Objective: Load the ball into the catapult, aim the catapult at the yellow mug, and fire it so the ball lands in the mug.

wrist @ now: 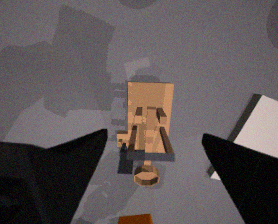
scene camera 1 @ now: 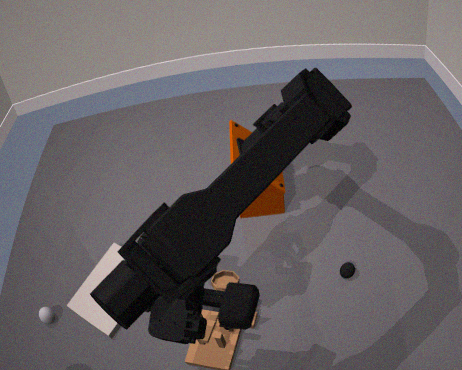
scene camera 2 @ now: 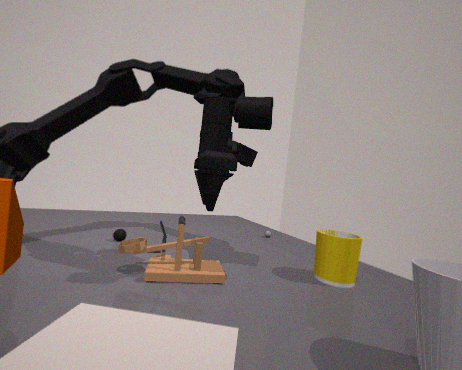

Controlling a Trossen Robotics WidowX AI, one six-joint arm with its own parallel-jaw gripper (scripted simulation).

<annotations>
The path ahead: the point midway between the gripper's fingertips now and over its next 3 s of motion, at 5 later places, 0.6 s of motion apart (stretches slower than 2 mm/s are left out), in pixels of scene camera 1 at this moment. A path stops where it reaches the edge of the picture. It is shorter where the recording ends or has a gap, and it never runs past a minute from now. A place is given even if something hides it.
My gripper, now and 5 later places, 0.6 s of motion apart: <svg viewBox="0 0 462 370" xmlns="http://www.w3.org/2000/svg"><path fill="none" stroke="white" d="M198 322L294 300L349 260L350 266L348 271L345 266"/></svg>
</annotations>
